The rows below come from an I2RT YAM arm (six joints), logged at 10 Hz.
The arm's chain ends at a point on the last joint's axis. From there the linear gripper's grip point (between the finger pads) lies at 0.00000 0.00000 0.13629 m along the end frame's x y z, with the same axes.
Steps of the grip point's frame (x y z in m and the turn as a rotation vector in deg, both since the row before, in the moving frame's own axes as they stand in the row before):
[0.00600 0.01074 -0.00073 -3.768 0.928 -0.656]
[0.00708 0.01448 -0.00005 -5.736 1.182 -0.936]
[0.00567 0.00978 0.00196 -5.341 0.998 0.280]
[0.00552 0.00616 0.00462 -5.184 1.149 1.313]
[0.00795 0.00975 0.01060 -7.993 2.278 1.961]
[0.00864 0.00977 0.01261 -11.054 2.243 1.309]
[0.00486 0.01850 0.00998 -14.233 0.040 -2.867]
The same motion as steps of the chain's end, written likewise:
[0.00374 0.00180 -0.00042 -3.768 0.928 -0.656]
[0.00416 0.00088 0.00066 -5.736 1.182 -0.936]
[0.00333 -0.00291 0.00257 -5.341 0.998 0.280]
[0.00293 -0.00618 0.00520 -5.184 1.149 1.313]
[0.00288 -0.00929 0.01203 -7.993 2.278 1.961]
[0.00364 -0.01641 0.01524 -11.054 2.243 1.309]
[0.00392 -0.01499 0.01416 -14.233 0.040 -2.867]

